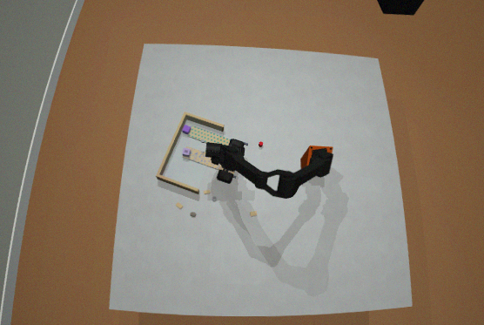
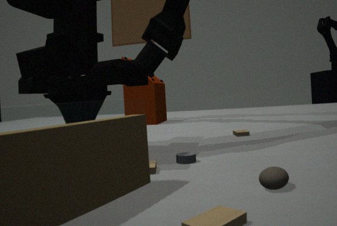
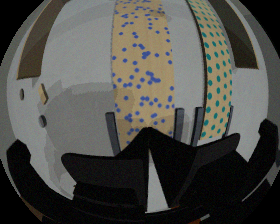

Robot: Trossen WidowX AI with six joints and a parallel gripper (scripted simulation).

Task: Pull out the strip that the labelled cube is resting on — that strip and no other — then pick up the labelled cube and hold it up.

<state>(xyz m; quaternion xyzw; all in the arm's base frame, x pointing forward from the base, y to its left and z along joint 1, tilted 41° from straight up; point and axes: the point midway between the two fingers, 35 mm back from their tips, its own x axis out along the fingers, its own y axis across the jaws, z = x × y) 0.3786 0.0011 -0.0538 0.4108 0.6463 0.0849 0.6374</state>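
Right now the small red ball is 15 cm behind my gripper tip, 9 cm to the right of it and 1 cm above it. Also, from my gripper tip: brown pebble 19 cm to the left, 18 cm ahead; grey disc 14 cm to the left, 8 cm ahead.
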